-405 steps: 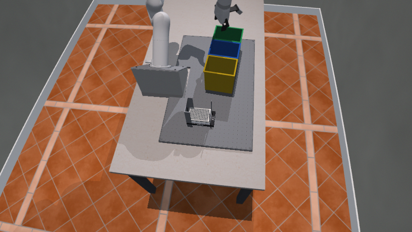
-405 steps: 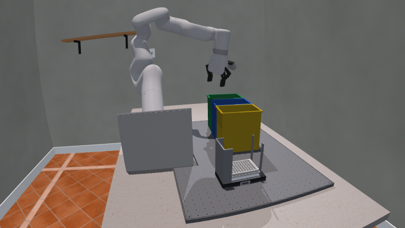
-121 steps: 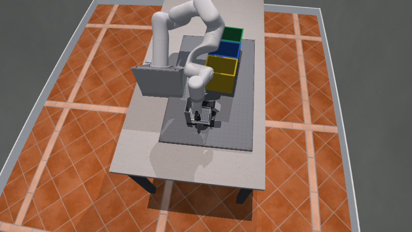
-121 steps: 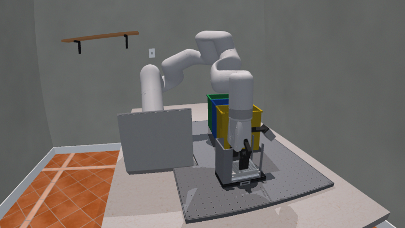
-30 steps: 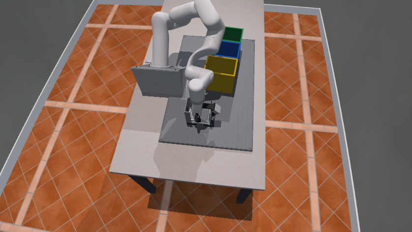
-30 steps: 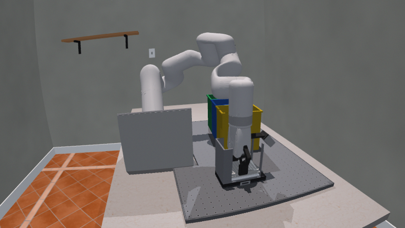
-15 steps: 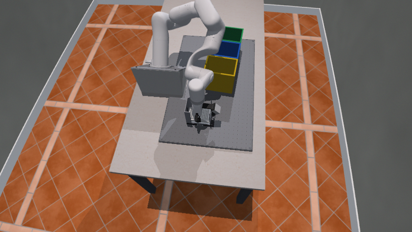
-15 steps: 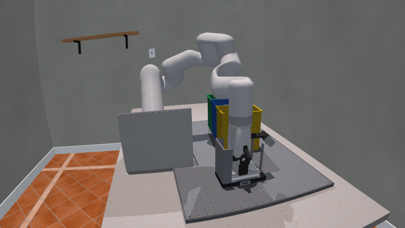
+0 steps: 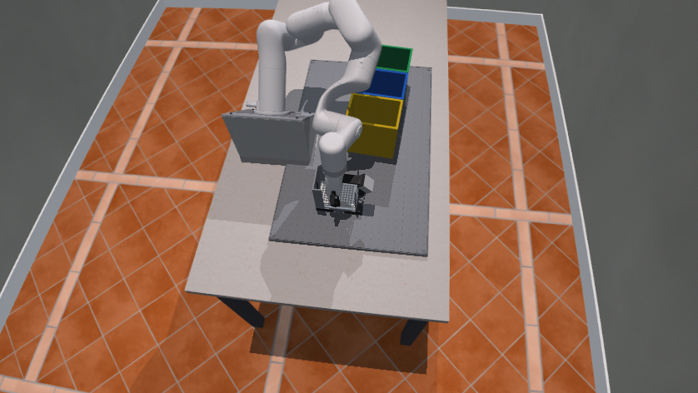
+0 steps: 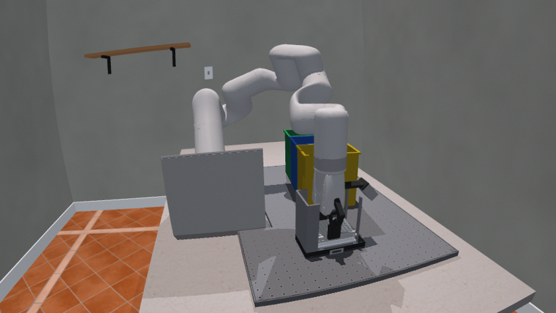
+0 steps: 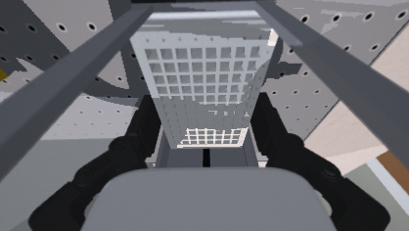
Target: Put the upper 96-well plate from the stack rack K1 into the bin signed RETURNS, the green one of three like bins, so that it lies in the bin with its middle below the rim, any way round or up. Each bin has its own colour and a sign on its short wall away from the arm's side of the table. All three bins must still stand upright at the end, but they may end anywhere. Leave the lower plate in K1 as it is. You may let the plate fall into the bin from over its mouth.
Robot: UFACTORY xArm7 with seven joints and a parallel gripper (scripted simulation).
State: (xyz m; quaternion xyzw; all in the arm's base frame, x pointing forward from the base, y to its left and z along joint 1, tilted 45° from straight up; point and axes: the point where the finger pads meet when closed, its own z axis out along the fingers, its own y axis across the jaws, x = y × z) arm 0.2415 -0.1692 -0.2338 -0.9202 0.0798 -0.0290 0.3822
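My gripper is now 30 mm above the 96-well plate. From my hand the other things lie so: yellow bin: 130 mm ahead, 250 mm to the left, 30 mm above; then blue bin: 150 mm ahead, 380 mm to the left, 30 mm above; then green bin: 180 mm ahead, 500 mm to the left, 30 mm above.
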